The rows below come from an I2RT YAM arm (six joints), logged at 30 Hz.
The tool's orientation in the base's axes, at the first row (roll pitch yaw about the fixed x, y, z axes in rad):
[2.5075, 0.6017, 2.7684]
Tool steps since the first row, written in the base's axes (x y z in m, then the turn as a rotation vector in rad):
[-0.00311, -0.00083, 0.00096, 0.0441, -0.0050, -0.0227]
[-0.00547, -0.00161, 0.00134, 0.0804, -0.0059, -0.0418]
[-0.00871, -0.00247, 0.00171, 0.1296, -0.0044, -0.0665]
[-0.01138, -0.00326, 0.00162, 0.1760, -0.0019, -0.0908]
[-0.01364, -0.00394, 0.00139, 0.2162, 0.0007, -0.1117]
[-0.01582, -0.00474, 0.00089, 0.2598, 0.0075, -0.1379]
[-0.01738, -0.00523, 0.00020, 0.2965, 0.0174, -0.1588]
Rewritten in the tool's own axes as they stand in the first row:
[0.00159, -0.00020, -0.00295, -0.0225, -0.0163, 0.0414]
[0.00296, -0.00065, -0.00501, -0.0398, -0.0271, 0.0770]
[0.00498, -0.00116, -0.00767, -0.0632, -0.0387, 0.1255]
[0.00684, -0.00184, -0.00962, -0.0843, -0.0493, 0.1723]
[0.00850, -0.00251, -0.01118, -0.1025, -0.0580, 0.2130]
[0.01022, -0.00341, -0.01255, -0.1191, -0.0656, 0.2609]
[0.01166, -0.00414, -0.01328, -0.1325, -0.0679, 0.3021]

